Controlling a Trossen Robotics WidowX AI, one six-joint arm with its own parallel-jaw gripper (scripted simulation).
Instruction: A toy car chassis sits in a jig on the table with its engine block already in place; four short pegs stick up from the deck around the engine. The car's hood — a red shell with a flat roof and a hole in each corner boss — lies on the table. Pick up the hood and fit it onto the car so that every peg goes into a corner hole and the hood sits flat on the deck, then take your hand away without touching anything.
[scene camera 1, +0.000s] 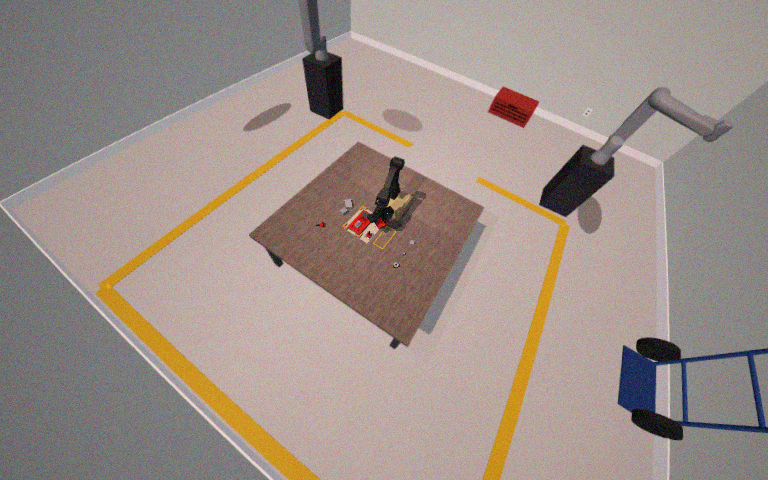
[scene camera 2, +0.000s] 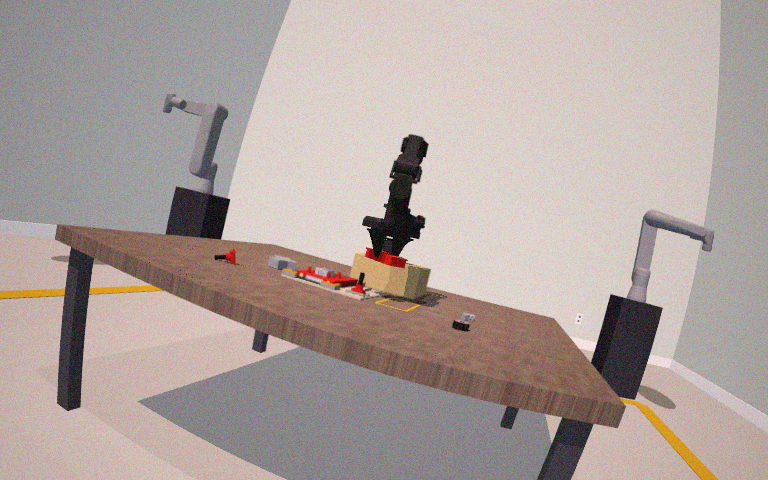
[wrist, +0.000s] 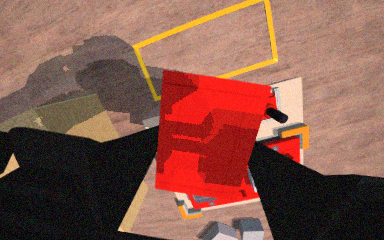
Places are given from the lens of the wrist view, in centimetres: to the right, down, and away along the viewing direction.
gripper (wrist: 204, 137): 1, 1, 11
red hood (wrist: 208, 125): 1, 0, 9
